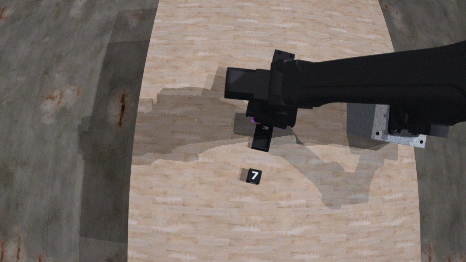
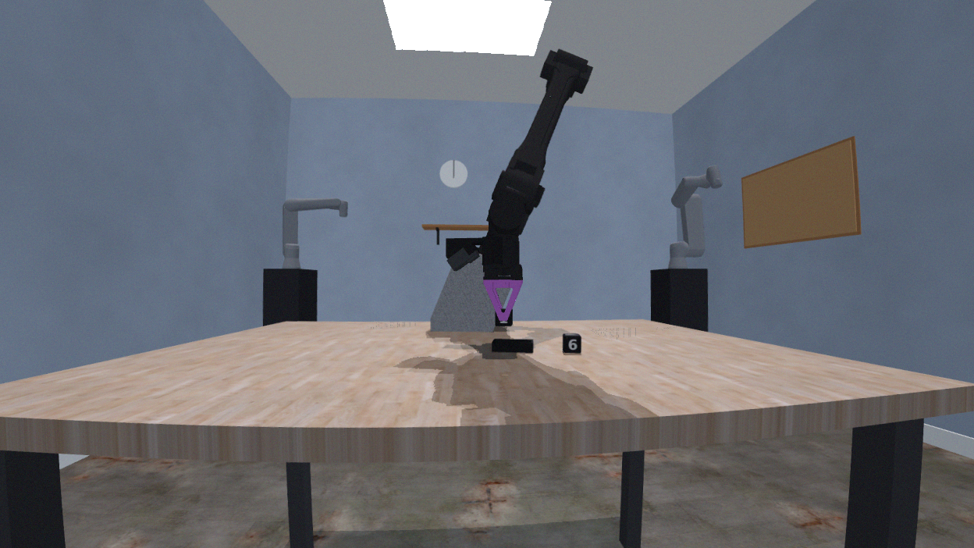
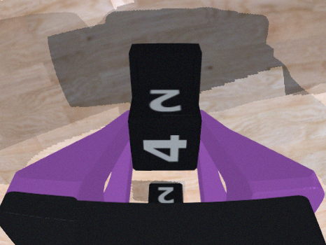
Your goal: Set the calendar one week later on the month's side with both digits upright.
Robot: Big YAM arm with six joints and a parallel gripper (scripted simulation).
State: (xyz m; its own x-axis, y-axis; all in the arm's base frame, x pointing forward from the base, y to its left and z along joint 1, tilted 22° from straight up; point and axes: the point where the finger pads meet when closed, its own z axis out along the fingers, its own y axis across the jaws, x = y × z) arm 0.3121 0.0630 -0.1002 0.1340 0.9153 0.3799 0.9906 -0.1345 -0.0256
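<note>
Now: the black tray 5 cm below my hand and 2 cm to the left of it. Round my hand: black cube 12 cm to the left, 5 cm below, 2 cm ahead.
</note>
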